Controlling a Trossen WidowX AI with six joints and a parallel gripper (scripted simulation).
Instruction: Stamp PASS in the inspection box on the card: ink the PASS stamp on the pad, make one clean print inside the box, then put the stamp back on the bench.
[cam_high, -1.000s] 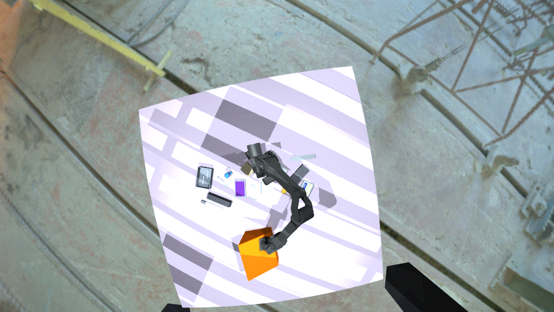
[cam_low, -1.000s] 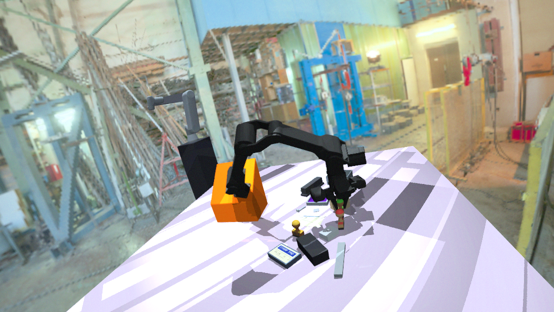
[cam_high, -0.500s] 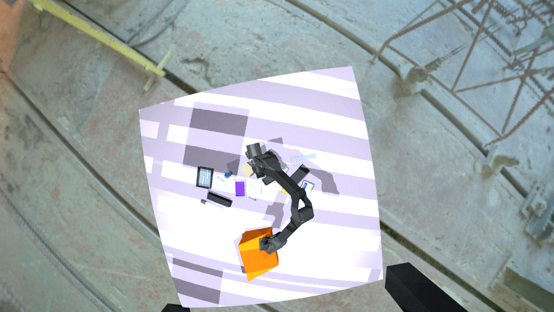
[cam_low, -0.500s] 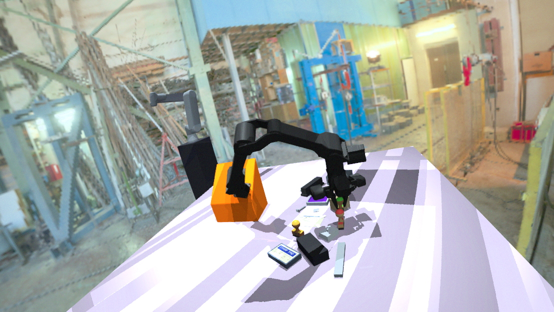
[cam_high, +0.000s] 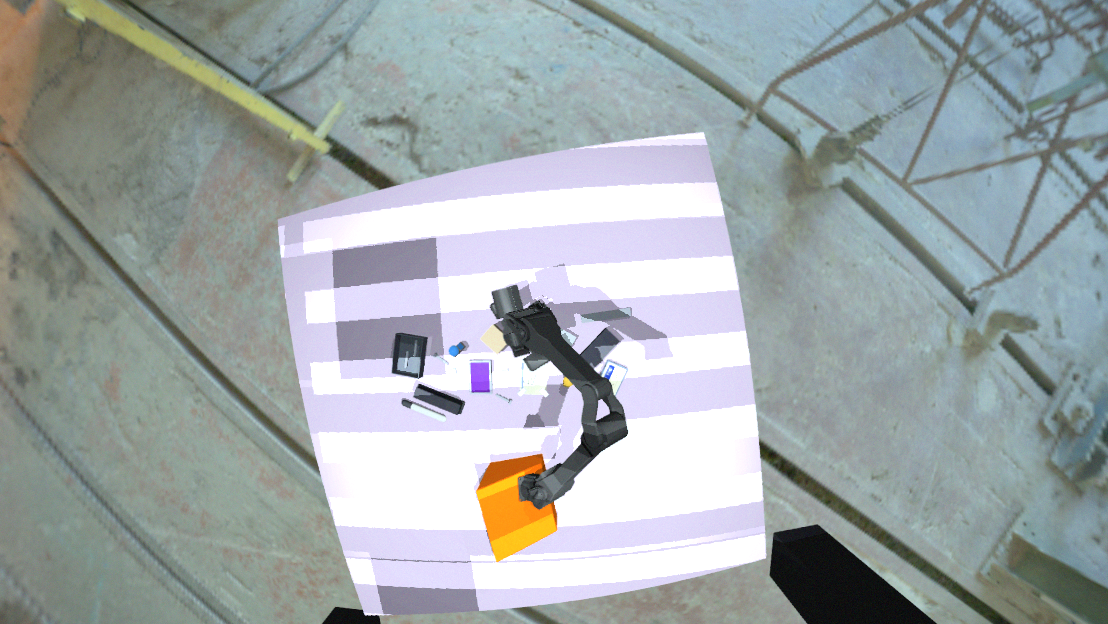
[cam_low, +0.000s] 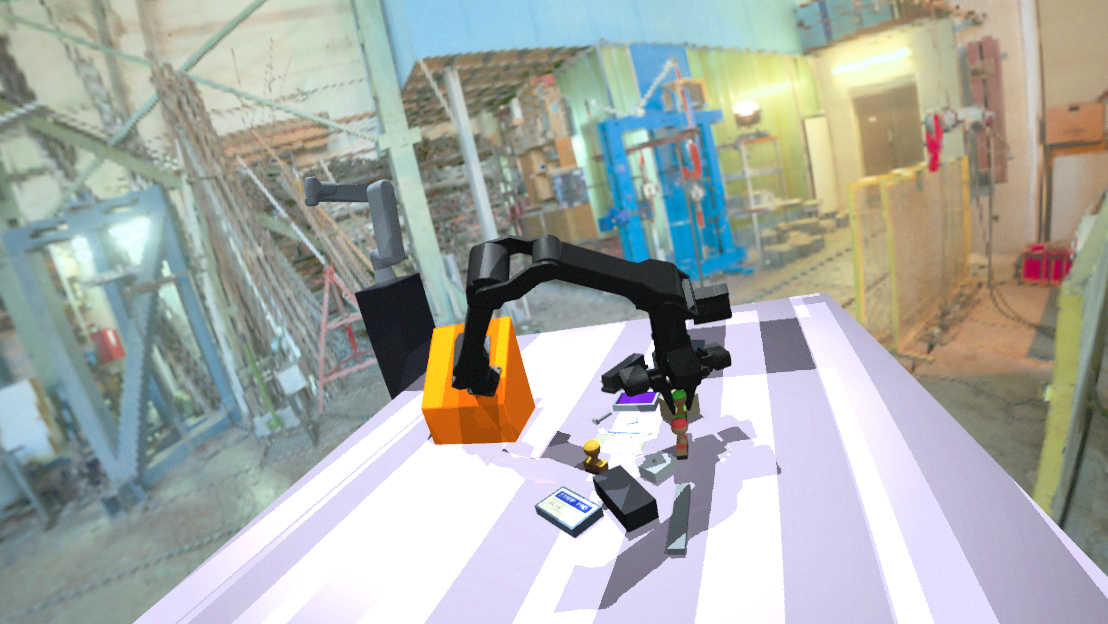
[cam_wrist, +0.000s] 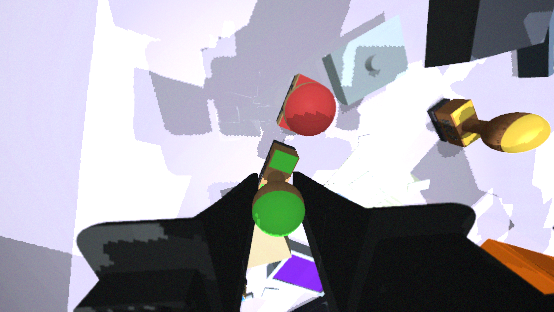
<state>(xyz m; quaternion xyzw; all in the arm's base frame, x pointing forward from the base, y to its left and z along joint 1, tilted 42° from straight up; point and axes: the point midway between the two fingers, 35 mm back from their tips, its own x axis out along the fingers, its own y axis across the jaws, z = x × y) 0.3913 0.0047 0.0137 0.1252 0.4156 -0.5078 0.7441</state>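
Now: gripper tip 5 cm to the left of the red-knobbed stamp and 3 cm above it. Also, from my gripper tip: tan block: 2 cm behind, 8 cm to the left, 3 cm below; then pale grey block: 3 cm behind, 10 cm to the right, 4 cm below; then green-knobbed stamp: right at my gripper tip.
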